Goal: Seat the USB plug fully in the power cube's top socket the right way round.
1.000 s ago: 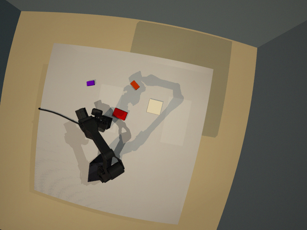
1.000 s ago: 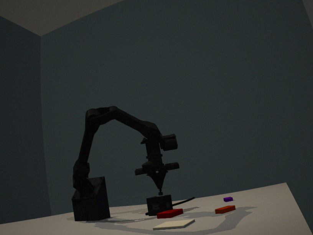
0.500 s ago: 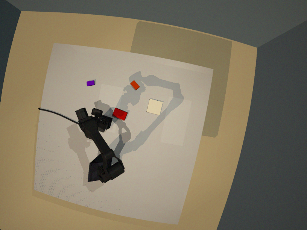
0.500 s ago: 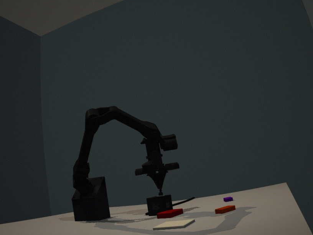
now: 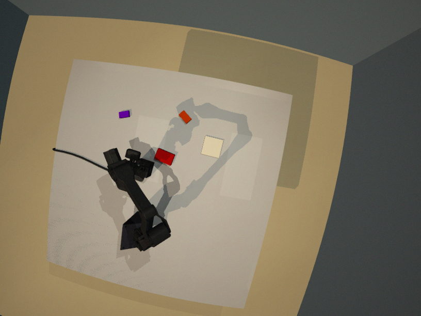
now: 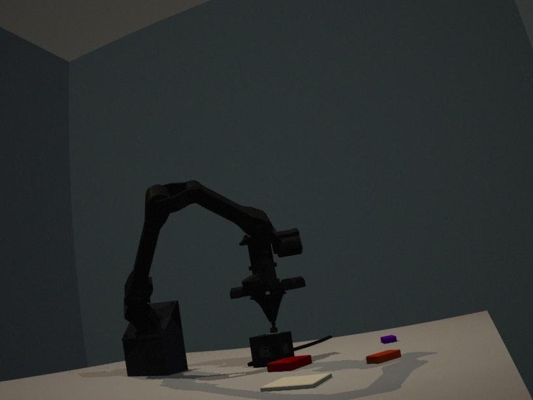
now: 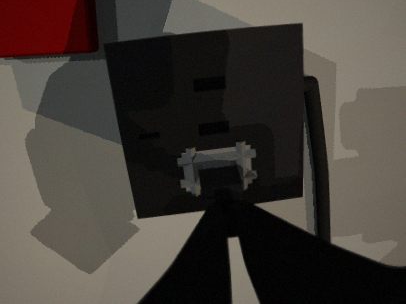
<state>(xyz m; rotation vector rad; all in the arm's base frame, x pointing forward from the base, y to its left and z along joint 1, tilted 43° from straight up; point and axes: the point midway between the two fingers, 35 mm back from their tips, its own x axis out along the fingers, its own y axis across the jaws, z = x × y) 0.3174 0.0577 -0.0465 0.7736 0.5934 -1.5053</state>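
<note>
Right now the USB plug is 2 cm below my gripper tip. Round my gripper tip: metal-framed socket 4 cm below; red block 7 cm ahead, 12 cm to the right, 10 cm below; purple block 25 cm ahead, 15 cm to the left, 10 cm below.
</note>
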